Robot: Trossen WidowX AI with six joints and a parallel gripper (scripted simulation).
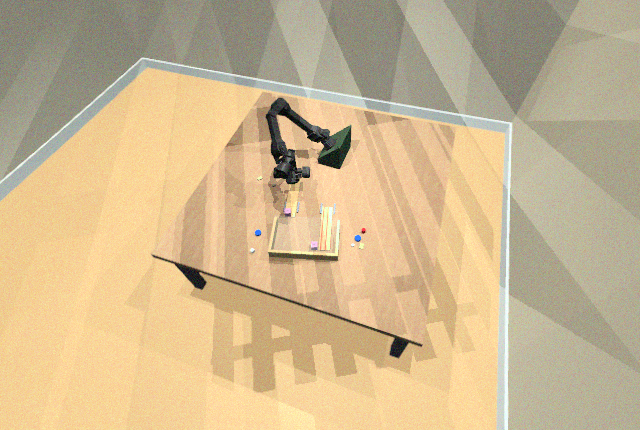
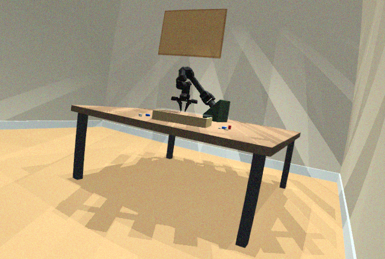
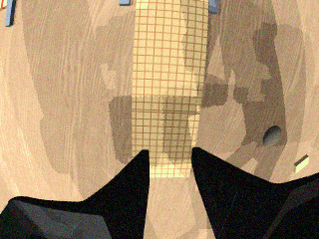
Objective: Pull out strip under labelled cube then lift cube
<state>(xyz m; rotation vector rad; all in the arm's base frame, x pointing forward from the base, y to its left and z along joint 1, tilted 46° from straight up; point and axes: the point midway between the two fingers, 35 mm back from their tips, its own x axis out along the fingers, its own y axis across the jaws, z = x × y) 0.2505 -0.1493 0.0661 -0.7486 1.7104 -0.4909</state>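
Now: gripper tip 7 cm short of the tan checked strip, 4 cm above it and 1 cm to the right of it. Round my gripper tip: white bit (41 cm ahead, 9 cm to the right, 4 cm below); red piece (41 cm to the left, 19 cm ahead, 3 cm below).
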